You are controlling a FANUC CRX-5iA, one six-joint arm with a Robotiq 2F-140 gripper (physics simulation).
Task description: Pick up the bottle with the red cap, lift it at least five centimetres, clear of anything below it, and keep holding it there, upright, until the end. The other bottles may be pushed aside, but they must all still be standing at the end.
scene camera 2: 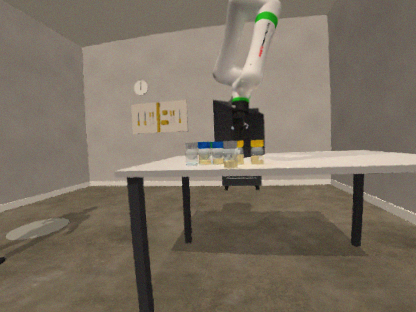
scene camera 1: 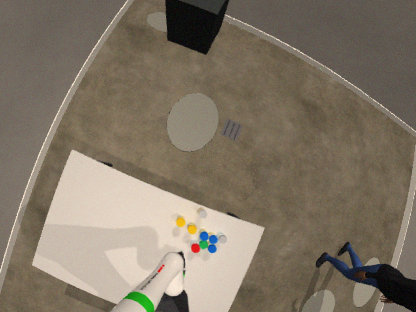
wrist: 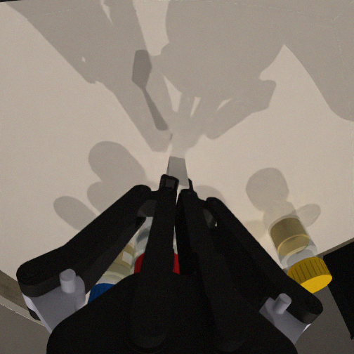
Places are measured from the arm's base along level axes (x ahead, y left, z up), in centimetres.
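Where they show: gripper, fingertip midpoint: [scene camera 1: 182, 250].
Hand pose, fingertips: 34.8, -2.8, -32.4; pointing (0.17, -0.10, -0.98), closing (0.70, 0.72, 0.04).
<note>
After its pixels a point has its place, as x, y, z.
The red-capped bottle [scene camera 1: 195, 248] {41.5, -8.8, -24.2} [wrist: 140, 265] stands on the white table [scene camera 1: 100, 200] {47.3, 60.8, -34.7} [scene camera 2: 310, 162] {53.7, 28.2, -34.7}, at the near-left edge of the bottle cluster in the overhead view. In the wrist view it is partly hidden behind the fingers; its red cap does not show in the side view. My gripper [scene camera 1: 182, 254] {34.8, -2.8, -32.4} [scene camera 2: 240, 128] [wrist: 174, 169] is shut and empty, its fingertips together. In the side view it hangs above the bottle tops; in the overhead view it is a little to the left of the red cap.
A green cap [scene camera 1: 203, 244] {45.5, -12.8, -24.2} touches or nearly touches the red one. Blue caps [scene camera 1: 204, 235] {51.4, -11.4, -24.2} [wrist: 101, 293] and a grey cap [scene camera 1: 222, 239] {52.1, -23.4, -24.2} are beyond it. Two yellow-capped bottles [scene camera 1: 180, 221] {55.4, 5.7, -24.2} [scene camera 2: 257, 145] {57.4, 5.2, -26.5} [wrist: 310, 275] and another grey-capped one [scene camera 1: 202, 213] {64.5, -5.6, -24.2} stand farther up. The visible bottles are upright.
</note>
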